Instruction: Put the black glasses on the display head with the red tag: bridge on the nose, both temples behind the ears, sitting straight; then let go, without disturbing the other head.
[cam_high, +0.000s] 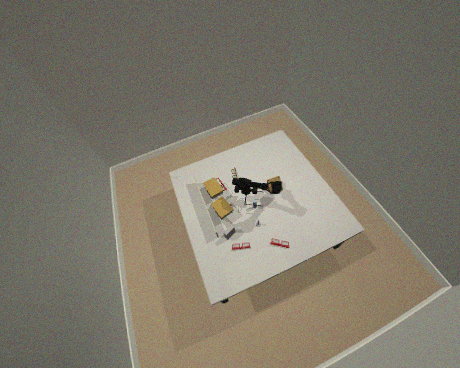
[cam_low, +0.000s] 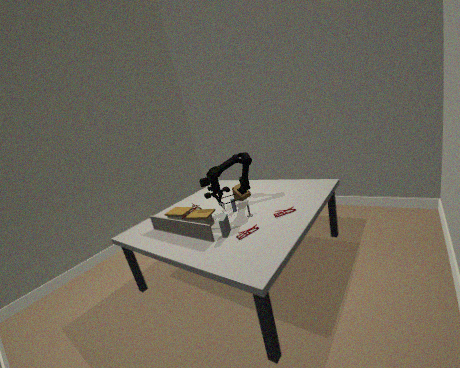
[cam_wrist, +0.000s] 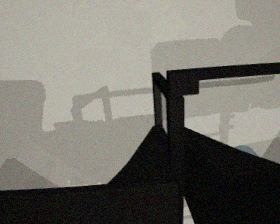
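Now: gripper tip 100 mm to the right of the pale blue piece, 40 mm past it and 20 mm above it. The rest, counted from my gripper tip: grey block: 270 mm to the left, 240 mm ahead, 20 mm below; upright post: 260 mm to the left, 50 mm below, 10 mm behind; long base: 360 mm ahead, 40 mm to the right, 20 mm below.
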